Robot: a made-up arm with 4 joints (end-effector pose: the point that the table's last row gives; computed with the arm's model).
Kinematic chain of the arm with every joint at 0, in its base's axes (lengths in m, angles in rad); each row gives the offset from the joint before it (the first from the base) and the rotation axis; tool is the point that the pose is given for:
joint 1: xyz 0 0 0.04 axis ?
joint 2: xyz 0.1 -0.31 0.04 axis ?
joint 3: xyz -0.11 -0.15 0 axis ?
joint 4: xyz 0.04 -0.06 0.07 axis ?
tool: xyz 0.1 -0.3 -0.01
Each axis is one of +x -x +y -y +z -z.
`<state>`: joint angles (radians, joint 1 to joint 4).
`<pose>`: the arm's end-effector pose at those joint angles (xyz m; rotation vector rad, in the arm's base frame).
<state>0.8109 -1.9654 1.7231 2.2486</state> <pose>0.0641 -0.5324 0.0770 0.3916 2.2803 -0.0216</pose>
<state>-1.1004 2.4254 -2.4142 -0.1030</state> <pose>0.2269 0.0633 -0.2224 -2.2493 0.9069 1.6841</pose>
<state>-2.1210 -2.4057 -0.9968 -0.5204</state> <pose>-0.2850 0.0847 -0.2199 1.9547 1.6057 1.4044</pose>
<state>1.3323 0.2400 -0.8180 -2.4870</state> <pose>-0.1315 -0.3132 0.2196 -0.6142 0.3758 -2.6235</pose>
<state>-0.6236 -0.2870 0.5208 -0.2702</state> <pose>-0.0680 -0.8075 0.2521 -0.2269 -0.1346 -0.4241</pose>
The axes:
joint 1: +y
joint 2: +x
joint 3: +y
joint 4: +z

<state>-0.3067 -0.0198 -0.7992 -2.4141</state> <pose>-0.1806 -0.3649 -0.1063 1.2906 -0.5185 -2.1035</pose>
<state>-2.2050 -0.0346 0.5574 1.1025</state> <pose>-0.1204 -0.5707 0.3501 -0.9018 -1.4522 0.7953</pose>
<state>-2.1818 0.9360 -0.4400 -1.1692</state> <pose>0.3808 -0.5348 0.0457 1.8328 -1.4261 0.4113</pose>
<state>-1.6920 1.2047 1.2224 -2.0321</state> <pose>0.0213 -0.6283 -0.0046 0.4071 -0.0960 -0.7960</pose>
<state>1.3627 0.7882 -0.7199 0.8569</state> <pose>0.0332 -0.7306 -0.1576 0.6085 0.3778 0.1279</pose>
